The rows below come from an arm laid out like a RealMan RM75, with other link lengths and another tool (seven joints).
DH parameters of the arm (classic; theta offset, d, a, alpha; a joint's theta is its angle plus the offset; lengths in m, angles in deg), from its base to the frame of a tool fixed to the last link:
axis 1: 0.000 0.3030 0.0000 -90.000
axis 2: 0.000 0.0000 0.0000 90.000
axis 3: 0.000 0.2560 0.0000 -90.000
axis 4: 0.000 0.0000 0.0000 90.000
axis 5: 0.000 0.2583 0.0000 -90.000
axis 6: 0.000 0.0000 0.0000 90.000
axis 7: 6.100 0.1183 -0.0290 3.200
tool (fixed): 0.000 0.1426 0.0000 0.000
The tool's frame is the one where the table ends.
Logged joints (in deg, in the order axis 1, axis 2, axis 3, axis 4, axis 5, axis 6, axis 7), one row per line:
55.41, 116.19, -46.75, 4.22, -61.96, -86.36, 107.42
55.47, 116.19, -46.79, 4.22, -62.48, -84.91, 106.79
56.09, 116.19, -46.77, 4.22, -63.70, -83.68, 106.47
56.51, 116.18, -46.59, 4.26, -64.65, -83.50, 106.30
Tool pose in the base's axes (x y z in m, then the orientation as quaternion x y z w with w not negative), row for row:
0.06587, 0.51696, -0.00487, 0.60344, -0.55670, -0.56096, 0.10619
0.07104, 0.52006, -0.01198, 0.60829, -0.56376, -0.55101, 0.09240
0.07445, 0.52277, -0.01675, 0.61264, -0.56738, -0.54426, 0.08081
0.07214, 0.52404, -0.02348, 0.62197, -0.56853, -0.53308, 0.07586
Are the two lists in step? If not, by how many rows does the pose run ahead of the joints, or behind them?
The pose runs 1 row behind the joints: the pose in row i belongs to the joints in row i - 1.
